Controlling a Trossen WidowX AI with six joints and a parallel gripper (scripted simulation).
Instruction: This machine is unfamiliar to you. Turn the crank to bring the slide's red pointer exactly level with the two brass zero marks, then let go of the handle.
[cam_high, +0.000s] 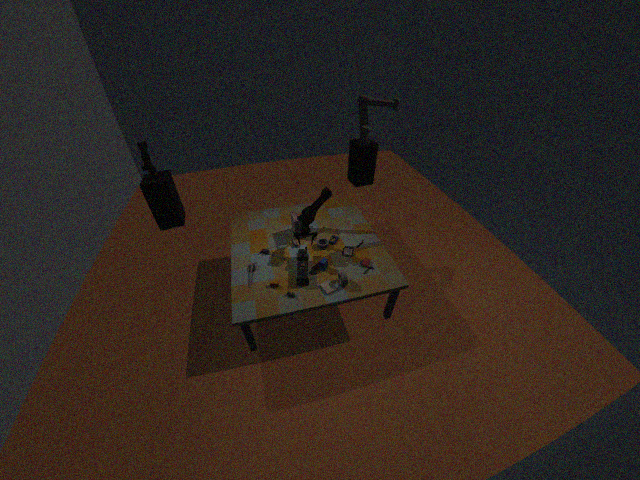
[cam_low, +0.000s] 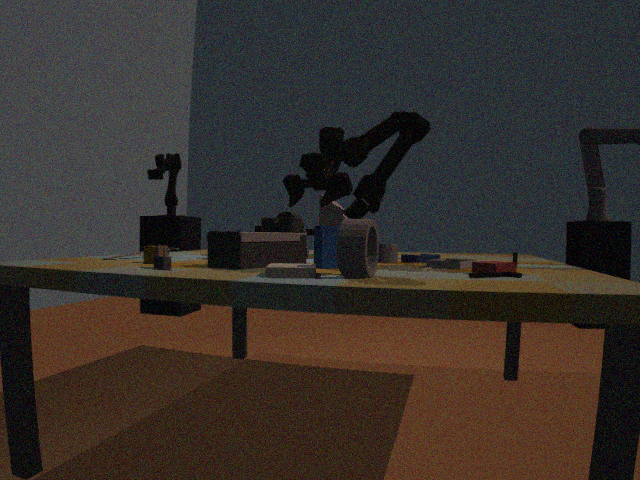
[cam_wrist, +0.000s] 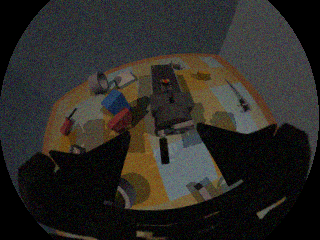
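Now: gripper tip 7 cm above the dark crank handle, 2 cm past it and 1 cm to the right of it. Round my gripper tip: blue block: 16 cm ahead, 10 cm below, 9 cm to the left; then red pointer: 14 cm ahead, 7 cm to the right, 6 cm below; then yellow block: 31 cm to the right, 19 cm ahead, 12 cm below.
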